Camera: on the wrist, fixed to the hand. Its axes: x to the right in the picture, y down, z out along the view.
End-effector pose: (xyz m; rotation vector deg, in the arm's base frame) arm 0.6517 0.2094 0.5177 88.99 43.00 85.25
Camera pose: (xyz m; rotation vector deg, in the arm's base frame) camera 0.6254 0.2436 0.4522 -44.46 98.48 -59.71
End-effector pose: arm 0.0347 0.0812 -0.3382 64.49 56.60 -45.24
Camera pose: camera -0.0382 0.0969 -0.3625 48.90 -68.16 92.14
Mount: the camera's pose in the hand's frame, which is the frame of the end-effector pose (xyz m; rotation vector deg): -0.0052 -0.0700 -0.0350 -20.74 -13.45 173.59
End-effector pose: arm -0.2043 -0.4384 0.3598 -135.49 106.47 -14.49
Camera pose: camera -0.1462 -0.4165 0.4077 98.74 141.10 33.39
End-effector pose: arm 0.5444 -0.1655 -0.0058 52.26 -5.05 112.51
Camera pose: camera 0.5806 -0.1159 -0.0547 1.82 63.02 -58.37
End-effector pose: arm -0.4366 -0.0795 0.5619 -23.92 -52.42 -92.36
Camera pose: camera -0.4939 -0.1011 0.5129 -67.07 25.70 66.87
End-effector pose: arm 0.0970 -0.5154 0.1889 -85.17 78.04 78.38
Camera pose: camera 0.1735 -0.5326 0.1901 -67.61 -68.11 -64.01
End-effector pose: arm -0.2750 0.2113 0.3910 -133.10 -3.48 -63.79
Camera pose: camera -0.3220 0.2538 0.4372 -18.44 133.16 48.62
